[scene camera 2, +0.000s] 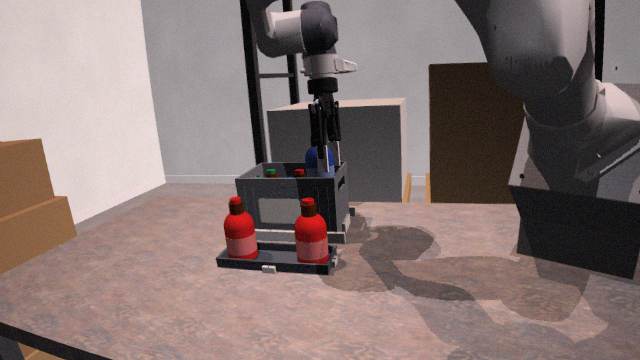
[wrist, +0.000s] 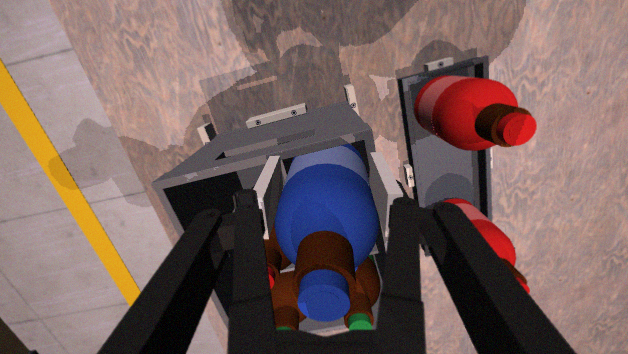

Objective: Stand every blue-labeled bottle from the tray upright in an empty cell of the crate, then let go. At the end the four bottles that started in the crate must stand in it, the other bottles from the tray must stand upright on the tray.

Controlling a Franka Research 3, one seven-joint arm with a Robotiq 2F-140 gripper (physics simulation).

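Note:
My gripper [scene camera 2: 330, 157] [wrist: 325, 170] is shut on a blue bottle [scene camera 2: 319, 162] [wrist: 326, 210] and holds it upright at the crate's right end in the scene view, its lower part inside the crate [scene camera 2: 320, 200] [wrist: 345, 120]. Whether its base touches the cell floor is hidden. In the crate, a green cap [scene camera 2: 271, 171] and a red cap [scene camera 2: 299, 172] show at the rim. In the wrist view, brown bottles with a green cap [wrist: 360, 321] and a red cap [wrist: 271, 276] show partly. Two red bottles [scene camera 2: 240, 235] [scene camera 2: 311, 237] stand upright on the tray [scene camera 2: 275, 257] [wrist: 435, 165].
The tray lies close in front of the crate in the scene view. Both stand on the table [scene camera 2: 175, 300] [wrist: 565, 165]. A grey box [scene camera 2: 360, 150] stands behind the crate, with a dark brown panel [scene camera 2: 470, 135] to its right. Cardboard boxes [scene camera 2: 30, 220] are at the left.

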